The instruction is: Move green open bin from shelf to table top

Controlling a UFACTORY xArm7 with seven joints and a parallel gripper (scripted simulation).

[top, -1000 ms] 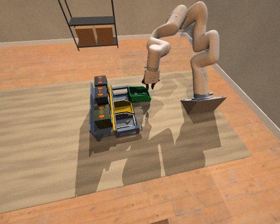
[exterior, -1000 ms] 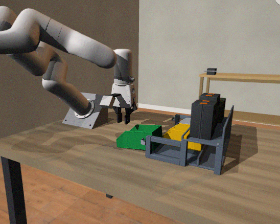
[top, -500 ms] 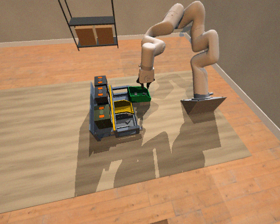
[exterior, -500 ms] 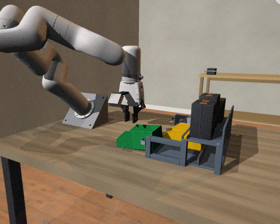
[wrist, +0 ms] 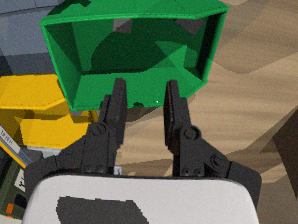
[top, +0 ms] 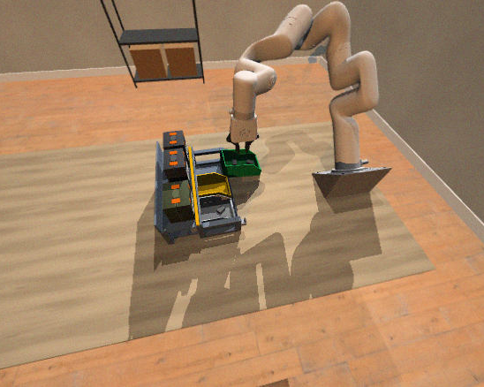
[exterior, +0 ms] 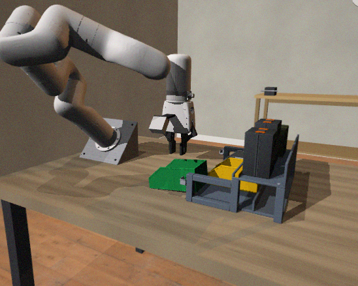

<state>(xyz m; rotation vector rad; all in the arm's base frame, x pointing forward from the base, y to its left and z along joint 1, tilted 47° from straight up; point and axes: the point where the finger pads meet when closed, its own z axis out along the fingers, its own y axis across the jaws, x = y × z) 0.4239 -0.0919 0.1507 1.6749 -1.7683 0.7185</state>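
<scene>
My gripper is now 90 mm above the green open bin. Round my hand: yellow bin 170 mm ahead, 110 mm to the left, 100 mm below; grey bin 170 mm ahead, 220 mm to the left, 100 mm below.
</scene>
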